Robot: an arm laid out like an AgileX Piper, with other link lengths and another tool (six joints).
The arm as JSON. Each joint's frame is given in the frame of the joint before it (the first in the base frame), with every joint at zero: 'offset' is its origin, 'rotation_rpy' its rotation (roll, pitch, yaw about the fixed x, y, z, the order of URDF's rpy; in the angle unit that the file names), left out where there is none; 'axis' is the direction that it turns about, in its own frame. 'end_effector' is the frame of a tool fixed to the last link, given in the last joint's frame.
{
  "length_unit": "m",
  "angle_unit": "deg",
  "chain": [
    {
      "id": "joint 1",
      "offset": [
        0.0,
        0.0,
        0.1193
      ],
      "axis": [
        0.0,
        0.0,
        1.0
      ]
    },
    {
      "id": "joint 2",
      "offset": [
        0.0,
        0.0,
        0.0
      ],
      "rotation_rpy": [
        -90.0,
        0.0,
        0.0
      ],
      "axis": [
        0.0,
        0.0,
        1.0
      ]
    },
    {
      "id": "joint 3",
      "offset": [
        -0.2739,
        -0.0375,
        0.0
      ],
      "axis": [
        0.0,
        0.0,
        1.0
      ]
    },
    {
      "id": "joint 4",
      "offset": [
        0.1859,
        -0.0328,
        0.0
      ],
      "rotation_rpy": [
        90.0,
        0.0,
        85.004
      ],
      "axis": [
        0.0,
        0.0,
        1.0
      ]
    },
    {
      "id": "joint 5",
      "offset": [
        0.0,
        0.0,
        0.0
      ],
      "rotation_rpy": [
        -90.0,
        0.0,
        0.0
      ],
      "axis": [
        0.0,
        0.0,
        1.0
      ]
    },
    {
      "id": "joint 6",
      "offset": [
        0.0,
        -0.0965,
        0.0
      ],
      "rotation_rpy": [
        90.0,
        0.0,
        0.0
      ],
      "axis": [
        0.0,
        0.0,
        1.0
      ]
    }
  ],
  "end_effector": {
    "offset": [
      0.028,
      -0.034,
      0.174
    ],
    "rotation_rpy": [
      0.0,
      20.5,
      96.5
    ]
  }
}
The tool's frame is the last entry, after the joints.
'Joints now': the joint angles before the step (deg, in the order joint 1, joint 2, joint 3, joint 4, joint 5, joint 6). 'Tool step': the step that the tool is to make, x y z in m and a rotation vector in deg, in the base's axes. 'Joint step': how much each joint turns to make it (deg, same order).
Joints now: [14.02 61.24 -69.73 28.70 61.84 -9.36]
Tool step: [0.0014 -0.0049 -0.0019 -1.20 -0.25 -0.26]
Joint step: [0.03 -0.01 0.00 -1.27 0.06 0.02]
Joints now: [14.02 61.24 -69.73 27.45 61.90 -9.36]
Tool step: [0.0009 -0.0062 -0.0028 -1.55 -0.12 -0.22]
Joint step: [-0.03 0.00 0.00 -1.51 0.31 -0.05]
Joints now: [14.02 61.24 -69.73 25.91 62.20 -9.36]
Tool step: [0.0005 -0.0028 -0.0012 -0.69 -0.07 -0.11]
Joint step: [-0.01 0.00 0.01 -0.68 0.10 -0.02]
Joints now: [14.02 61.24 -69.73 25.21 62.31 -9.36]
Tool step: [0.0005 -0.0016 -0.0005 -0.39 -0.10 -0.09]
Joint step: [0.04 -0.01 0.00 -0.44 -0.02 0.04]
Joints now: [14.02 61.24 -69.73 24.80 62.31 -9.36]
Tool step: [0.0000 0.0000 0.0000 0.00 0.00 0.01]
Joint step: [-0.02 0.00 0.00 0.02 0.01 -0.03]
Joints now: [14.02 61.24 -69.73 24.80 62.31 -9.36]
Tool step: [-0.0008 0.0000 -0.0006 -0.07 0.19 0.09]
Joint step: [0.02 0.01 0.00 -0.01 0.20 0.01]
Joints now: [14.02 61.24 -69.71 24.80 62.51 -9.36]
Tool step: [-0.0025 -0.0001 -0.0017 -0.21 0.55 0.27]
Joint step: [0.02 0.01 0.00 -0.01 0.63 0.01]
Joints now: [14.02 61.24 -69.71 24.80 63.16 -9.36]
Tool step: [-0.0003 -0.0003 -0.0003 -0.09 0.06 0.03]
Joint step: [-0.02 -0.01 0.00 -0.05 0.11 -0.03]
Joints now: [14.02 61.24 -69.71 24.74 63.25 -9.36]
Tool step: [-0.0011 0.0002 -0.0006 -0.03 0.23 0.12]
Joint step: [0.03 0.00 0.00 0.04 0.24 0.02]
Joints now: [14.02 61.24 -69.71 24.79 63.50 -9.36]
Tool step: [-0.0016 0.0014 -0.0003 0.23 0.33 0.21]
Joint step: [0.03 0.01 -0.02 0.33 0.29 0.02]
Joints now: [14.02 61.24 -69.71 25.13 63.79 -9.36]
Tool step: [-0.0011 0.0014 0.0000 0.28 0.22 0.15]
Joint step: [0.00 0.00 0.01 0.35 0.15 0.00]
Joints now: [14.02 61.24 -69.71 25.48 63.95 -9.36]
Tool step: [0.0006 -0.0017 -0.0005 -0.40 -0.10 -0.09]
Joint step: [0.00 0.01 -0.01 -0.42 0.01 -0.01]
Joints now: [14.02 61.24 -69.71 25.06 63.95 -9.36]
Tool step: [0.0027 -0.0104 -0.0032 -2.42 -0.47 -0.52]
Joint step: [-0.02 0.00 -0.01 -2.50 0.17 -0.03]
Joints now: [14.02 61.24 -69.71 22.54 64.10 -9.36]
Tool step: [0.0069 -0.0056 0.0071 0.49 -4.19 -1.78]
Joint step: [-0.05 -2.65 2.44 -0.90 -4.27 -0.06]
